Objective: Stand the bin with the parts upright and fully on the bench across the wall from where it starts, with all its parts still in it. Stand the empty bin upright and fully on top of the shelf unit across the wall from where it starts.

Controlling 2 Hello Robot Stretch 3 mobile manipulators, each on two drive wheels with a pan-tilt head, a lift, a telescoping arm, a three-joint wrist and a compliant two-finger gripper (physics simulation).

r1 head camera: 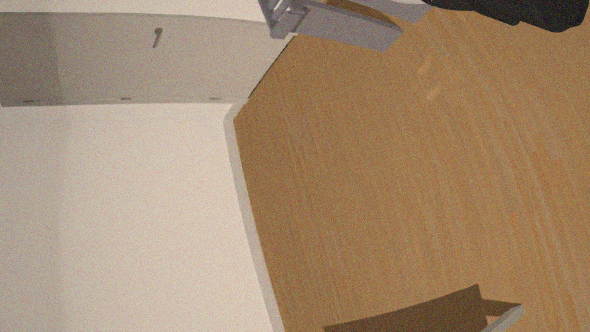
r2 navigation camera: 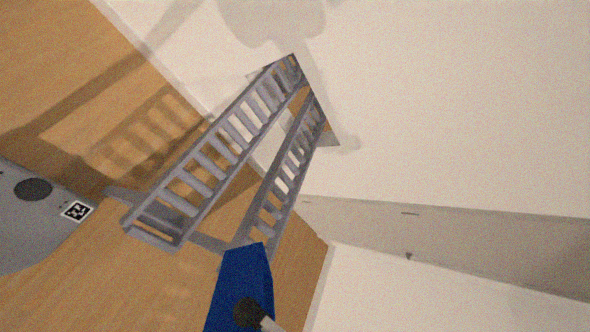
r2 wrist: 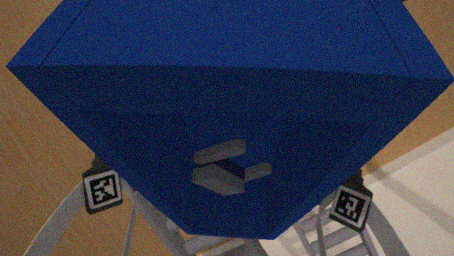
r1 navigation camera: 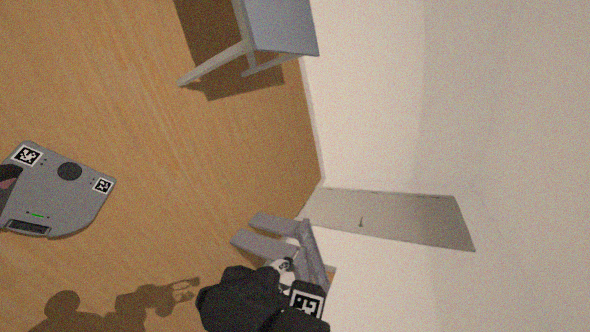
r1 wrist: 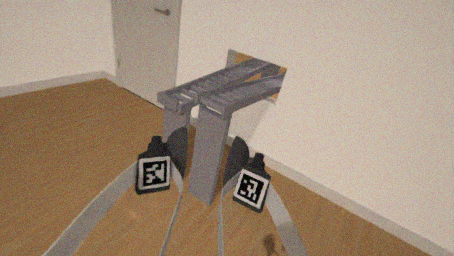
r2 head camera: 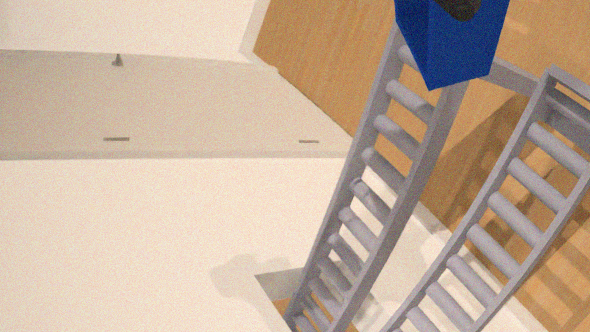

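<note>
In r2's wrist view a blue bin (r2 wrist: 230,95) (r2 head camera: 452,50) (r2 navigation camera: 240,275) spans between the fingers, with several grey parts (r2 wrist: 218,180) inside. r2's gripper (r2 wrist: 227,197) is shut on this bin. One black fingertip shows against its side in r2's head and navigation views; the bin overlaps the near end of one roller rail there. r1's gripper (r1 wrist: 207,152) (r1 navigation camera: 285,275) is open, its fingers apart in front of a rail leg. The bench (r1 navigation camera: 282,25) has a blue-grey top and stands by r1's wall. The empty bin and the shelf unit do not show.
Two grey roller rails (r2 head camera: 415,165) (r2 navigation camera: 200,170) (r1 wrist: 220,95) run through a wall opening. Their broad leg (r1 wrist: 207,160) (r1 head camera: 345,30) stands near r1's fingers. A door (r1 head camera: 115,60) (r1 navigation camera: 395,215) (r1 wrist: 145,55) is in r1's room; another door (r2 head camera: 165,105) (r2 navigation camera: 450,245) is in r2's room.
</note>
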